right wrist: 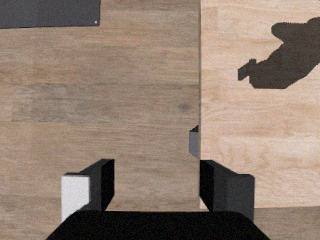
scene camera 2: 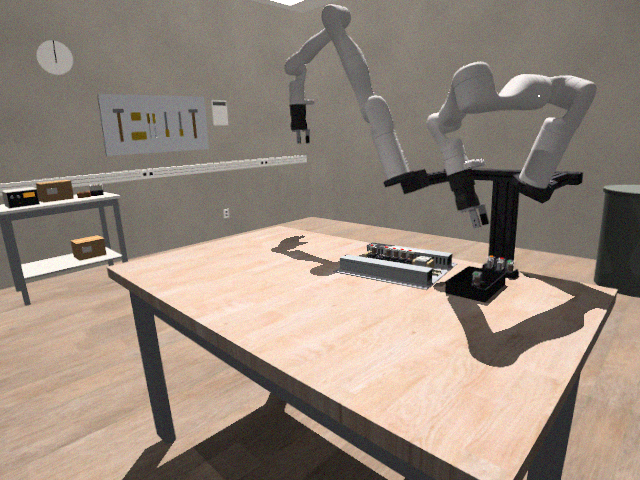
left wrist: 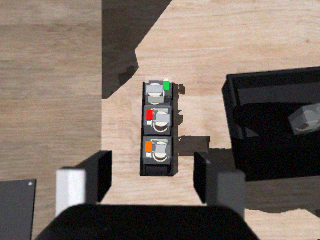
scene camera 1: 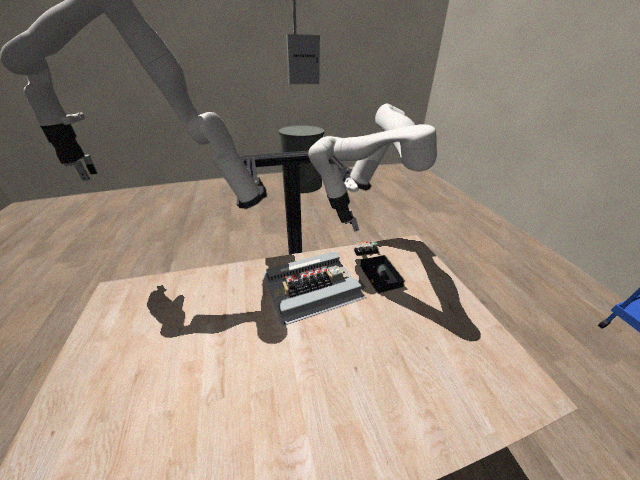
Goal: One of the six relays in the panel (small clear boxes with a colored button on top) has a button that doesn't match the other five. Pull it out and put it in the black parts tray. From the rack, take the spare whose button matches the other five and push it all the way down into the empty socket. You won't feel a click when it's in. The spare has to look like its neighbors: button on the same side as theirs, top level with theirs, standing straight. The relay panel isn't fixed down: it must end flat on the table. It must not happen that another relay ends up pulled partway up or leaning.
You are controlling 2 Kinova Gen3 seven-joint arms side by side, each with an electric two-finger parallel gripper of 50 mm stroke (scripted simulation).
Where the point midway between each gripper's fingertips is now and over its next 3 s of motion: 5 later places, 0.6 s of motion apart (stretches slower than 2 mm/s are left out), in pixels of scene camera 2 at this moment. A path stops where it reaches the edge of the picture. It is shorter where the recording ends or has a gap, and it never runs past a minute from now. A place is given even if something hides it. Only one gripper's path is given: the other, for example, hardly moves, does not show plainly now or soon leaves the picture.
My left gripper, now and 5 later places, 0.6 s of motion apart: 481, 226; 491, 229; 506, 237; 508, 237; 506, 237; 505, 236
